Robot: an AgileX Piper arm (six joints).
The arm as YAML. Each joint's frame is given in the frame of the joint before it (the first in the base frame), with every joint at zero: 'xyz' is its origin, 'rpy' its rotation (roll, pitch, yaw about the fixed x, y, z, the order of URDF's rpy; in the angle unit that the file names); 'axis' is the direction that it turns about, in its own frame. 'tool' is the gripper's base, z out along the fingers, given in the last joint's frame.
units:
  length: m
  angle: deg
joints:
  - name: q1
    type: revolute
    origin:
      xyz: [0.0, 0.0, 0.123]
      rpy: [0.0, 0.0, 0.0]
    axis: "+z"
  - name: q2
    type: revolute
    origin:
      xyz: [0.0, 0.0, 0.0]
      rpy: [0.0, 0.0, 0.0]
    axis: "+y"
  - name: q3
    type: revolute
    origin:
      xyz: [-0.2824, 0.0, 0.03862]
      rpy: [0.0, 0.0, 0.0]
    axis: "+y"
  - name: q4
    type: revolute
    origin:
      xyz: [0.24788, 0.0, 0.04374]
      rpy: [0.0, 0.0, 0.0]
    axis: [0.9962, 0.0, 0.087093]
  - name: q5
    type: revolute
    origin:
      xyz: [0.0, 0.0, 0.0]
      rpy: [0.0, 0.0, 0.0]
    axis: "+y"
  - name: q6
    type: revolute
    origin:
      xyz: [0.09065, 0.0, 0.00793]
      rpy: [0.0, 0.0, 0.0]
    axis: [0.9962, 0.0, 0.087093]
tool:
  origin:
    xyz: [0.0, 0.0, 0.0]
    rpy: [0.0, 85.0, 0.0]
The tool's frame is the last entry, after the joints.
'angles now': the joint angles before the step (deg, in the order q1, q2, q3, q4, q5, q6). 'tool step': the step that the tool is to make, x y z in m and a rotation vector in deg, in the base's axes. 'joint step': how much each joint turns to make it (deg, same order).
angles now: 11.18, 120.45, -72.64, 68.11, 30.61, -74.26
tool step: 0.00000, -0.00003, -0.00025, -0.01, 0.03, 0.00
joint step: 0.00, 0.03, 0.00, 0.00, 0.00, -0.01
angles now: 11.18, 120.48, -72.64, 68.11, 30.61, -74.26
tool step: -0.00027, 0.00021, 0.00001, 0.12, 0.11, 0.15
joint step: 0.00, 0.00, 0.01, 0.01, 0.22, -0.01
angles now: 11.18, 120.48, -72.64, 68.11, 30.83, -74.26
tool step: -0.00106, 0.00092, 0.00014, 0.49, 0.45, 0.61
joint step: 0.00, 0.00, 0.00, -0.01, 0.90, 0.01
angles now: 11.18, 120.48, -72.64, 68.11, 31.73, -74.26
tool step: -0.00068, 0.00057, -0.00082, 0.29, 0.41, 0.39
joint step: 0.00, 0.13, 0.00, 0.00, 0.58, 0.00
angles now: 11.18, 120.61, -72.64, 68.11, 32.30, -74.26
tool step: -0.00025, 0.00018, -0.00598, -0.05, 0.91, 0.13
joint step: 0.00, 0.82, 0.00, 0.00, 0.20, 0.01
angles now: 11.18, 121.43, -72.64, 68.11, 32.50, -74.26
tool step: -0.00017, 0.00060, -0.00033, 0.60, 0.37, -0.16
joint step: 0.00, 0.10, 0.00, 0.57, 0.37, 0.01
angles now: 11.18, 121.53, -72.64, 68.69, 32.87, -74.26
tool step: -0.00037, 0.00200, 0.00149, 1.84, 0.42, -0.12
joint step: 0.00, 0.00, 0.00, 2.01, 1.17, -0.68
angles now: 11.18, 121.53, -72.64, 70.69, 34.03, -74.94
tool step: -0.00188, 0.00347, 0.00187, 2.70, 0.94, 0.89
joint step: 0.00, 0.05, 0.00, 2.10, 2.59, -0.84
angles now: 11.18, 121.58, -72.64, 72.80, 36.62, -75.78
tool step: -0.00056, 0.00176, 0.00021, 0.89, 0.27, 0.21
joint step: 0.10, 0.09, 0.00, 0.86, 0.69, -0.34
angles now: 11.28, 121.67, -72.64, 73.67, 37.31, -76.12
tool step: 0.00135, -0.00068, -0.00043, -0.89, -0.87, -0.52
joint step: 0.09, -0.01, 0.00, 0.11, -1.30, -0.54
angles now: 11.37, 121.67, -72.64, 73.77, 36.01, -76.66
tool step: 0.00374, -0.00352, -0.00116, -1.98, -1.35, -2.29
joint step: 0.00, -0.01, 0.00, 0.01, -3.31, -0.01
